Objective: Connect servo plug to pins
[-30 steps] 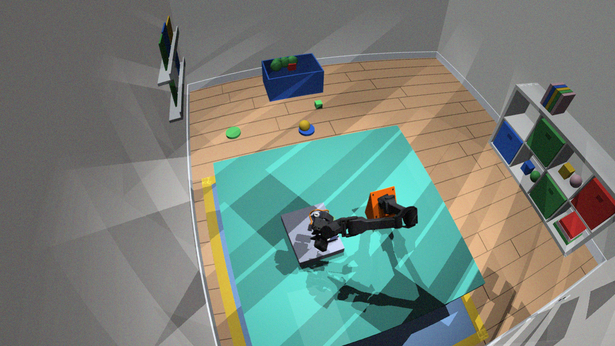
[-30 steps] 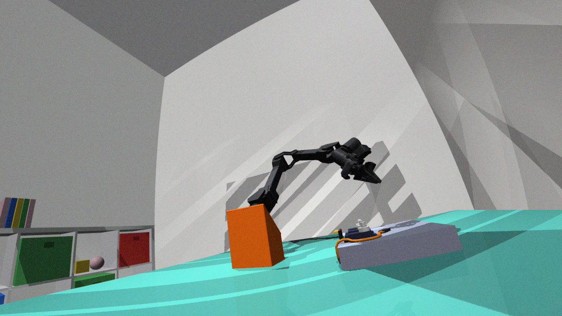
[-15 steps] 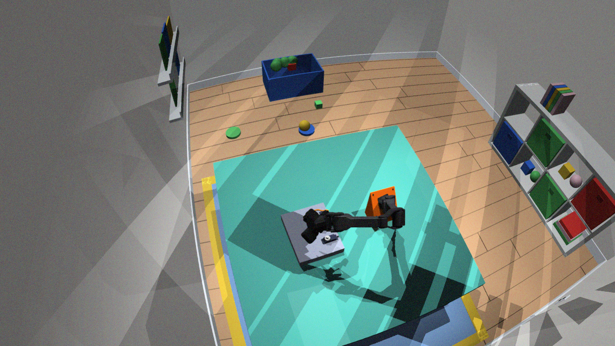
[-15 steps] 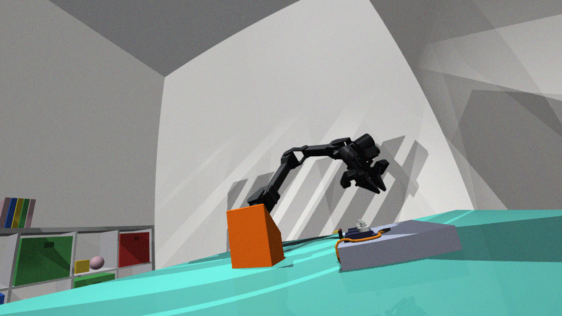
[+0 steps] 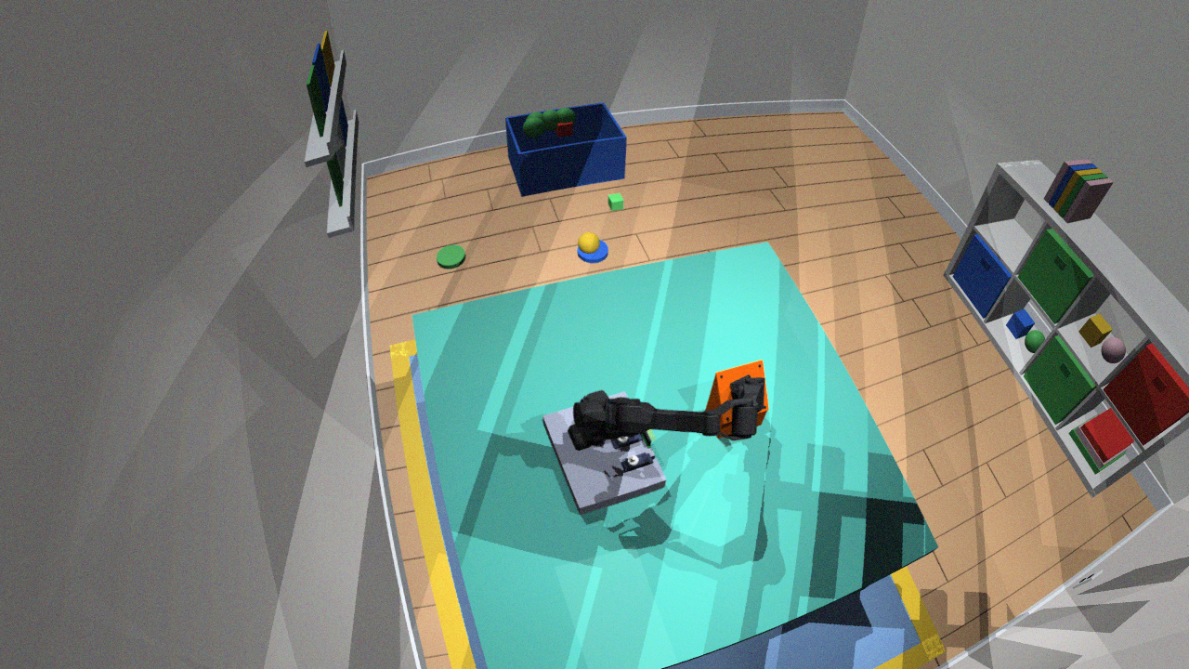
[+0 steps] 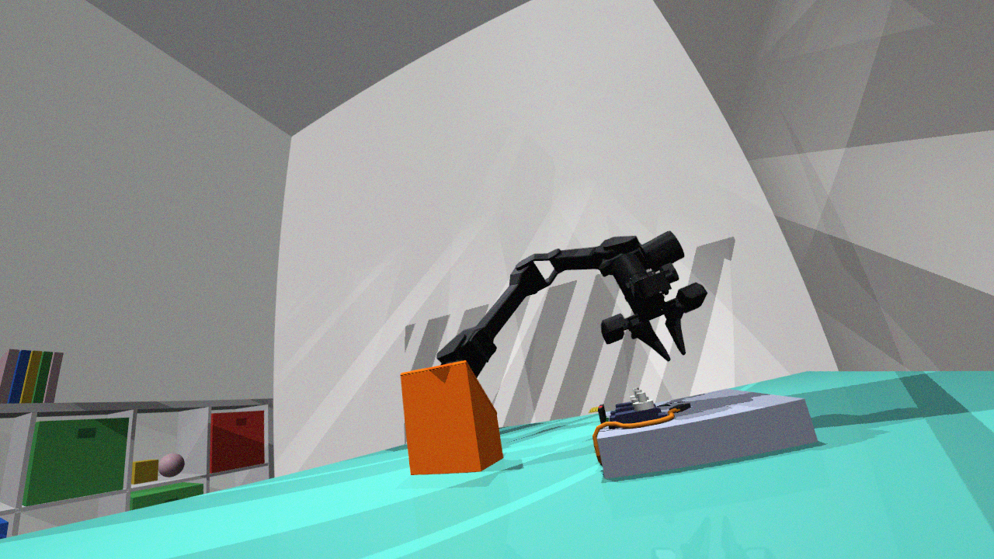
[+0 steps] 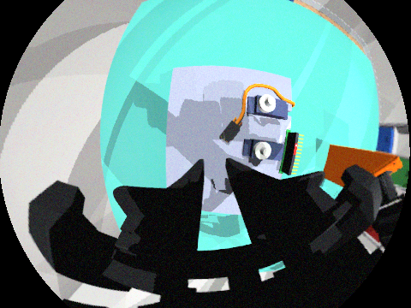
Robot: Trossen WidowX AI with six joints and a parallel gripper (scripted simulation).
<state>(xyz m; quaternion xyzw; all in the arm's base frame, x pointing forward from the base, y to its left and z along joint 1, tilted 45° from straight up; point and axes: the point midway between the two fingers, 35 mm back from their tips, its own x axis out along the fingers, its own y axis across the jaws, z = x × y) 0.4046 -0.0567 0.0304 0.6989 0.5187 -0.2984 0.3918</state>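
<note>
The red band lies 14 cm behind my gripper tip, 5 cm below it and 1 cm to the right of it. The rest, counted from my gripper tip: grey printed holder 10 cm below, 2 cm ahead, 1 cm to the right; then servo 9 cm behind, 8 cm below, 1 cm to the right.
</note>
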